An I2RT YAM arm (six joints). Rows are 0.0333 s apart.
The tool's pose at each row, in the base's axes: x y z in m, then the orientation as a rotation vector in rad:
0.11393 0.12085 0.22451 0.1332 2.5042 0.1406
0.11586 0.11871 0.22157 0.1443 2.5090 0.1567
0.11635 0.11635 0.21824 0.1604 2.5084 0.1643
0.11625 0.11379 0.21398 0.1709 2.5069 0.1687
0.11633 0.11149 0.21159 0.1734 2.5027 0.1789
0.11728 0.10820 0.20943 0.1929 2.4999 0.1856
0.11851 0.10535 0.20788 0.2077 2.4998 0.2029
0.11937 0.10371 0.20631 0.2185 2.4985 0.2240
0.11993 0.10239 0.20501 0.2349 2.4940 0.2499
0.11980 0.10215 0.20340 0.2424 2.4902 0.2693
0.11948 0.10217 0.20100 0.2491 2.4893 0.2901
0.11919 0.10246 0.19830 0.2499 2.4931 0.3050
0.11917 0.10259 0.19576 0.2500 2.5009 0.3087
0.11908 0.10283 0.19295 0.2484 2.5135 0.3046
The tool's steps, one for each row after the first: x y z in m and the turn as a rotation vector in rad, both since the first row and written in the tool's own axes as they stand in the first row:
-0.00011 -0.00238 0.00335 -0.0085 0.0061 0.0118
0.00113 -0.00513 0.00615 -0.0102 0.0063 0.0252
0.00336 -0.00823 0.00933 -0.0109 0.0053 0.0338
0.00439 -0.01082 0.01114 -0.0180 0.0021 0.0380
0.00446 -0.01430 0.01320 -0.0184 0.0002 0.0536
0.00401 -0.01724 0.01498 -0.0272 0.0021 0.0684
0.00402 -0.01902 0.01663 -0.0398 0.0033 0.0812
0.00416 -0.02046 0.01792 -0.0547 0.0021 0.0992
0.00517 -0.02092 0.01912 -0.0671 0.0009 0.1093
0.00682 -0.02124 0.02085 -0.0804 0.0028 0.1190
0.00866 -0.02133 0.02287 -0.0904 0.0085 0.1230
0.01018 -0.02153 0.02490 -0.0922 0.0167 0.1238
0.01191 -0.02167 0.02712 -0.0884 0.0286 0.1214

